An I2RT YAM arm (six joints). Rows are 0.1 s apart.
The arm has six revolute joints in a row. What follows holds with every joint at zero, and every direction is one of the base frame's.
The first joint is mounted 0.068 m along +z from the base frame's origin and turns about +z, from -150 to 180 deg.
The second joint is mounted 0.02 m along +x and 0.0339 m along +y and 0.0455 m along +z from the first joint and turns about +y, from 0 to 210 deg.
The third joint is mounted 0.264 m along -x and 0.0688 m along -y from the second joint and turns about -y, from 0 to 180 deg.
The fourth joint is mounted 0.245 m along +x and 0.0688 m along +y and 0.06 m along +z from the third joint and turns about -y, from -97 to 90 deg.
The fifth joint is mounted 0.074 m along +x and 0.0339 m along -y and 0.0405 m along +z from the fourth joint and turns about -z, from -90 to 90 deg.
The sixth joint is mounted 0.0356 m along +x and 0.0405 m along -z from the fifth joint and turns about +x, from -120 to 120 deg.
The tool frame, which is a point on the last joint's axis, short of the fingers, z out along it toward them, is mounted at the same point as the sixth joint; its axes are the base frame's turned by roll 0, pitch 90 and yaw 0 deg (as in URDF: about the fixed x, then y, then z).
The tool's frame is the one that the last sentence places.
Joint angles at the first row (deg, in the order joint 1, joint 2, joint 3, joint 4, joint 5, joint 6):
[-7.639, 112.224, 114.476, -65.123, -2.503, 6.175]
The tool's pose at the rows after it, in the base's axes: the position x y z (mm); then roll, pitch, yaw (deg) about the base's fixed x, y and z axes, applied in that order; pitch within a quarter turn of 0, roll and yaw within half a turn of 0:
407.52 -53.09 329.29 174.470 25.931 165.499
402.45 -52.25 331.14 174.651 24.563 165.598
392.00 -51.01 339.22 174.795 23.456 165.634
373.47 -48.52 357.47 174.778 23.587 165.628
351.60 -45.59 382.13 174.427 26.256 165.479
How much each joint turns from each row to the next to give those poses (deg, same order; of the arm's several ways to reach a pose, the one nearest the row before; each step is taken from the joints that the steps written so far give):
[0.000, -0.001, -0.003, -0.763, 0.000, -0.001]
[0.022, -0.501, 0.002, -1.881, 0.000, 0.001]
[-0.022, -1.528, 0.004, -2.647, 0.000, -0.001]
[0.000, -3.238, -0.006, -3.100, 0.000, 0.000]
[0.000, -4.305, 0.002, -1.619, 0.001, 0.001]

